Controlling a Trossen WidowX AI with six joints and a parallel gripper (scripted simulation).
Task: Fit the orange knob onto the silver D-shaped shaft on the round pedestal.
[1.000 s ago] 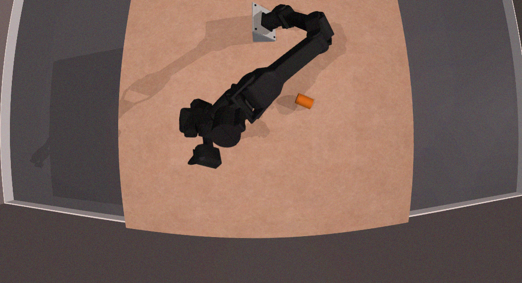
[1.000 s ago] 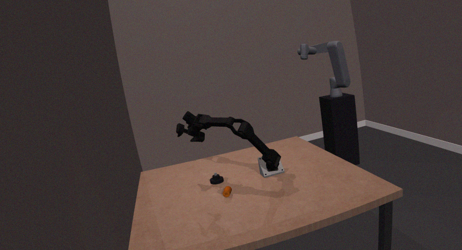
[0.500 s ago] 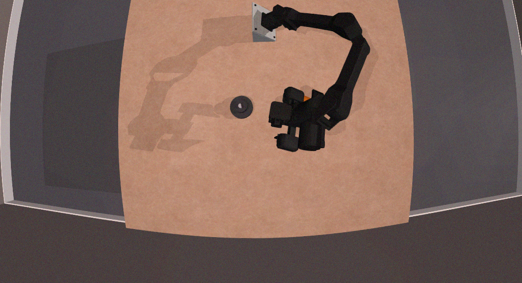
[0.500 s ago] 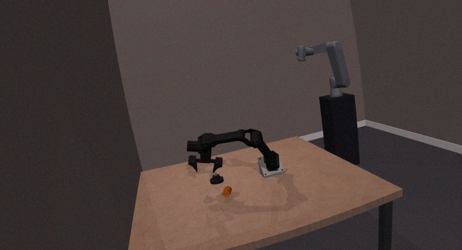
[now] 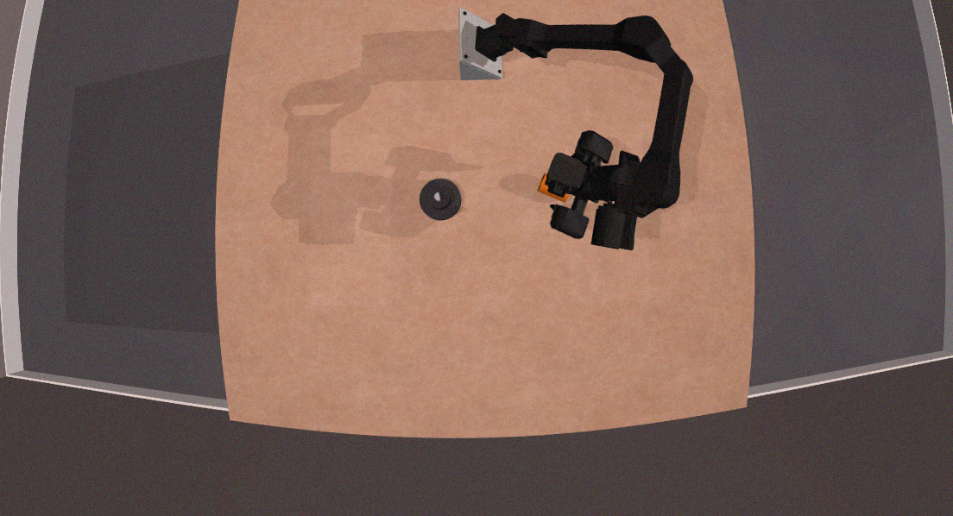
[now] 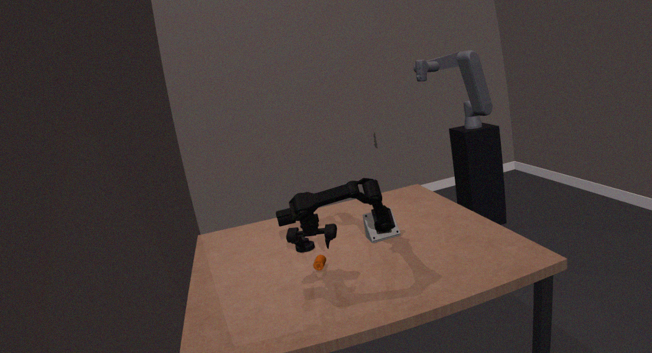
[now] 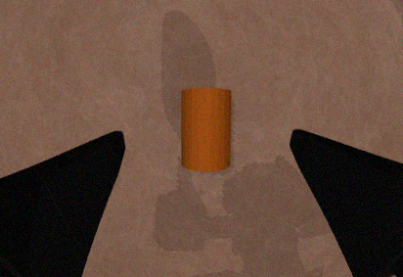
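Now: the orange knob 60 mm below my gripper tip and 10 mm to the left of it. Also, from my gripper tip: round black pedestal: 230 mm to the right, 50 mm below, 40 mm ahead.
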